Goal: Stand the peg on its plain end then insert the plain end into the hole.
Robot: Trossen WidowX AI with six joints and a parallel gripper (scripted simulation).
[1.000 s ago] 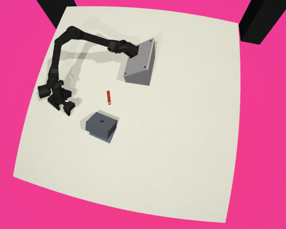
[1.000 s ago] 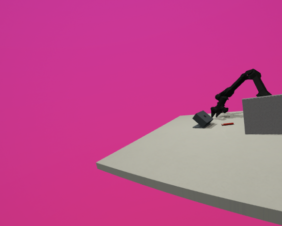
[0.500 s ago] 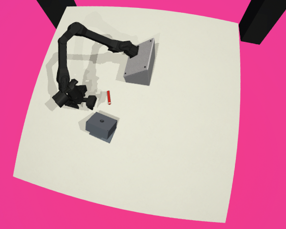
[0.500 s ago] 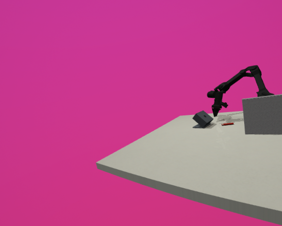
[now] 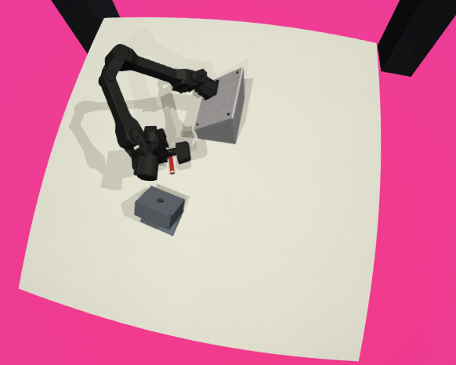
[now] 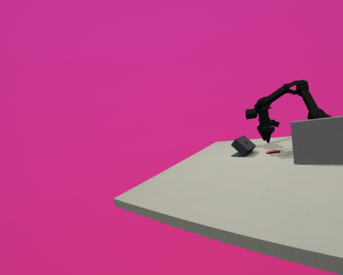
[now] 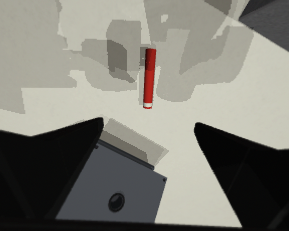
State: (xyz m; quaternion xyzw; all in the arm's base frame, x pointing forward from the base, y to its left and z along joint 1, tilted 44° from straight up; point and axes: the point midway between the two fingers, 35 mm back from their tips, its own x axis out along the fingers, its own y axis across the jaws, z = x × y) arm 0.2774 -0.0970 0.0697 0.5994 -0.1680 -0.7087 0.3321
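The red peg lies 20 mm behind my gripper tip and 70 mm below it. Round my gripper tip: dark sloped panel: 140 mm ahead, 10 mm to the right, 20 mm below.
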